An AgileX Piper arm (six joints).
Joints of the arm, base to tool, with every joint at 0 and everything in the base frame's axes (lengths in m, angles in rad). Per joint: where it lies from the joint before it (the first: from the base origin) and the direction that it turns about. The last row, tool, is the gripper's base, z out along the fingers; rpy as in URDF.
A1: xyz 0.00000 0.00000 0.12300 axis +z
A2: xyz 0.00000 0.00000 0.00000 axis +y
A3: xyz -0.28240 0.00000 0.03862 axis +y
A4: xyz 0.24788 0.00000 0.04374 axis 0.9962 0 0.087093
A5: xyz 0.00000 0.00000 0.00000 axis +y
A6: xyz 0.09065 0.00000 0.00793 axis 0.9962 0 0.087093
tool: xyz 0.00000 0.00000 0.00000 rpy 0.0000 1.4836 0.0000
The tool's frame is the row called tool.
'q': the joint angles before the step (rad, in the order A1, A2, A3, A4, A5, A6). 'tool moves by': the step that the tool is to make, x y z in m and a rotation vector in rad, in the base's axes. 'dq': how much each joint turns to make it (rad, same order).
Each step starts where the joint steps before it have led.
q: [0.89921, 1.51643, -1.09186, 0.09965, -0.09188, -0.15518]
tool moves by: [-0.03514, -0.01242, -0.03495, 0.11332, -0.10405, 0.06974]
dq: [0.05866, -0.05284, 0.26295, -0.09806, -0.36279, 0.08072]
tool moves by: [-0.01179, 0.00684, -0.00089, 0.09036, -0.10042, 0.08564]
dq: [0.02527, 0.01942, 0.03691, -0.09962, -0.18898, 0.04647]
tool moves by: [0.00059, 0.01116, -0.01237, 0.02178, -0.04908, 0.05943]
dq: [0.00068, 0.06806, 0.00023, -0.07528, -0.11660, 0.02232]
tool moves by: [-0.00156, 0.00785, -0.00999, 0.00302, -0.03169, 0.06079]
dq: [0.00001, 0.04721, -0.00086, -0.07392, -0.07137, 0.02282]
